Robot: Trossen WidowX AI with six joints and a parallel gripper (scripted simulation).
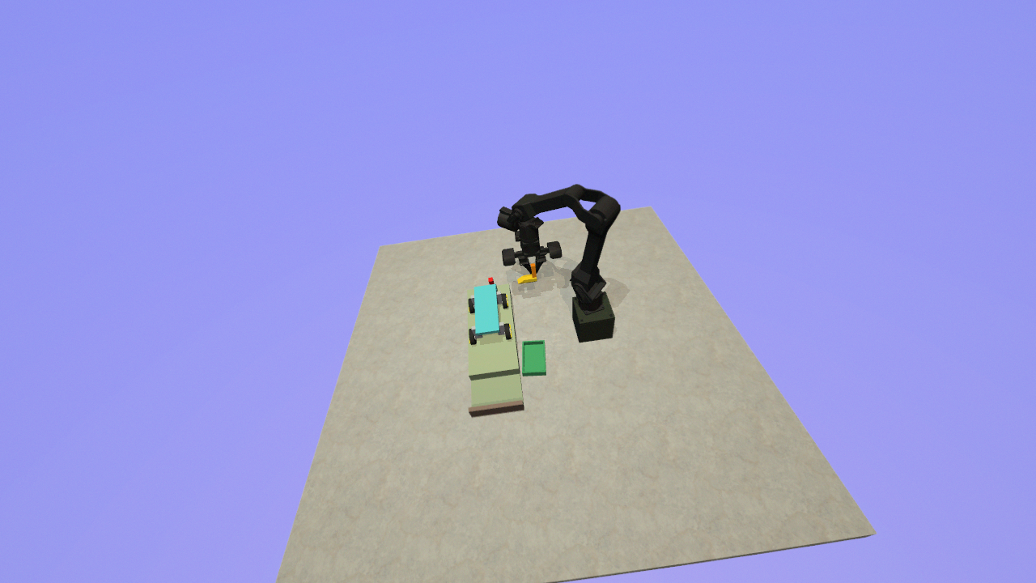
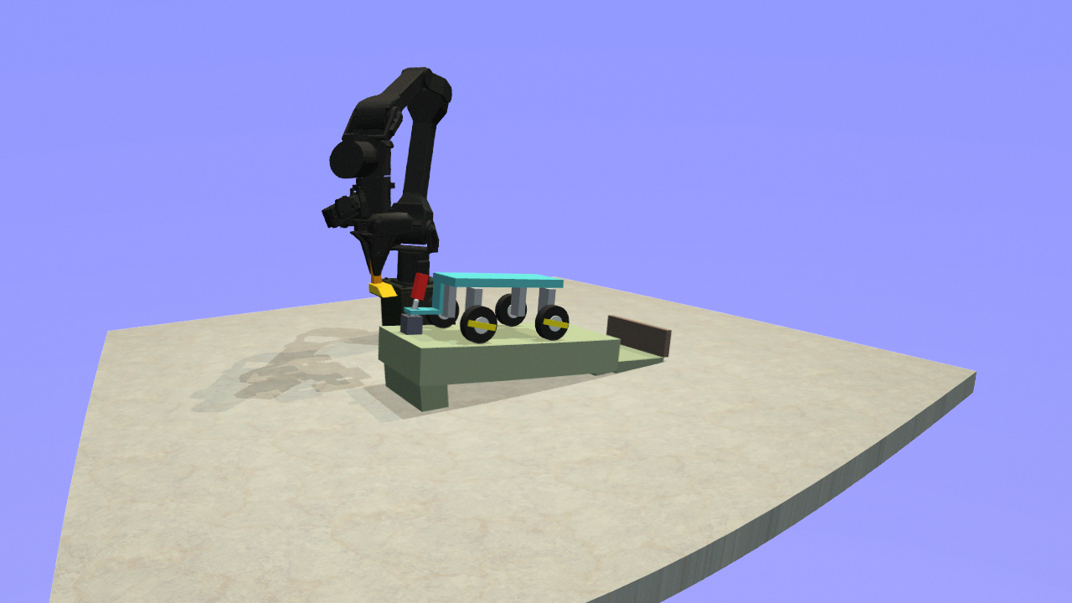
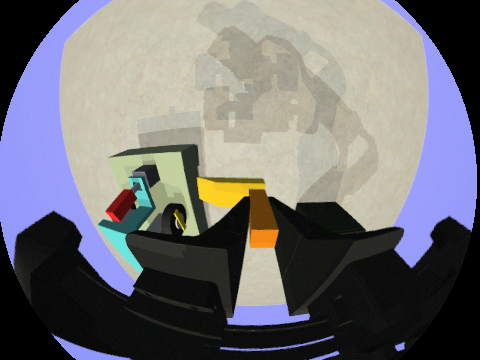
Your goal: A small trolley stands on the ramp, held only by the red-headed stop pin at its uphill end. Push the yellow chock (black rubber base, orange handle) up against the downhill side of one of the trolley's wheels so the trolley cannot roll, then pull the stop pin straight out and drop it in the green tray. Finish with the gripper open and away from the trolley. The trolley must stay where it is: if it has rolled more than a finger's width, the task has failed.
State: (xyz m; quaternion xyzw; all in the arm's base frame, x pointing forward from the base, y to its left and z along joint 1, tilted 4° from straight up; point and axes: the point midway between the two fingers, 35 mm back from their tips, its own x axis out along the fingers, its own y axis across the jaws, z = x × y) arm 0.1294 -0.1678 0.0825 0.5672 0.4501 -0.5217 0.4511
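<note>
My gripper tip is 19 cm short of the trolley, 9 cm to the right of it and 4 cm above it. Round my gripper tip: red-headed stop pin 14 cm ahead, 2 cm to the right, 2 cm below; then yellow chock 2 cm ahead, 1 cm below; then green ramp 19 cm ahead, 10 cm to the left, 10 cm below.
</note>
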